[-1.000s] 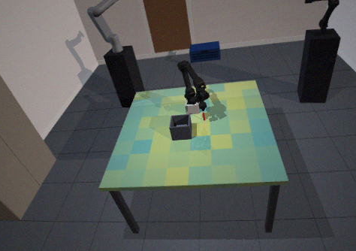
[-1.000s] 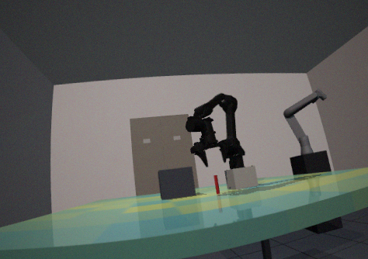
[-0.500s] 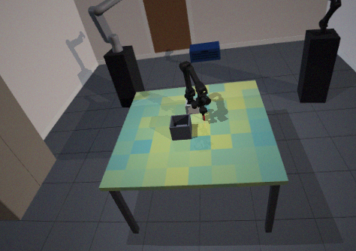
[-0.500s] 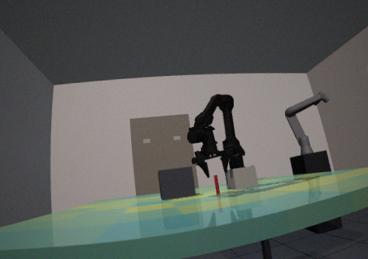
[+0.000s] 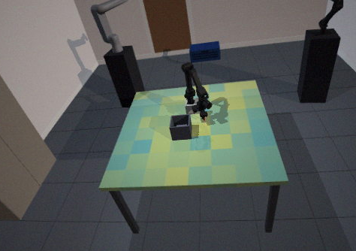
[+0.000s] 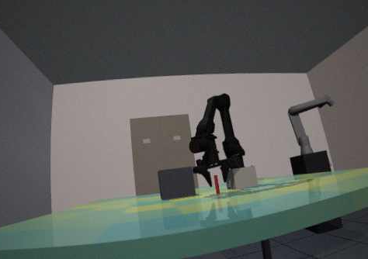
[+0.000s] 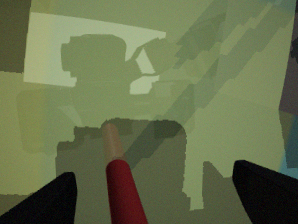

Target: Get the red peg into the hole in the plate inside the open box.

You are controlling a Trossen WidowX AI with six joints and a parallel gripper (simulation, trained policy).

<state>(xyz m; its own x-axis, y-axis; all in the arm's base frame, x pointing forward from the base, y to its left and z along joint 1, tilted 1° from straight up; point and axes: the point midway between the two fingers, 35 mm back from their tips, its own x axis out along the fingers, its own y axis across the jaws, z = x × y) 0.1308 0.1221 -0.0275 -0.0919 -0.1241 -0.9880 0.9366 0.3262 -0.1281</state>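
The red peg lies 10 mm ahead of my gripper tip and 20 mm to the left of it.
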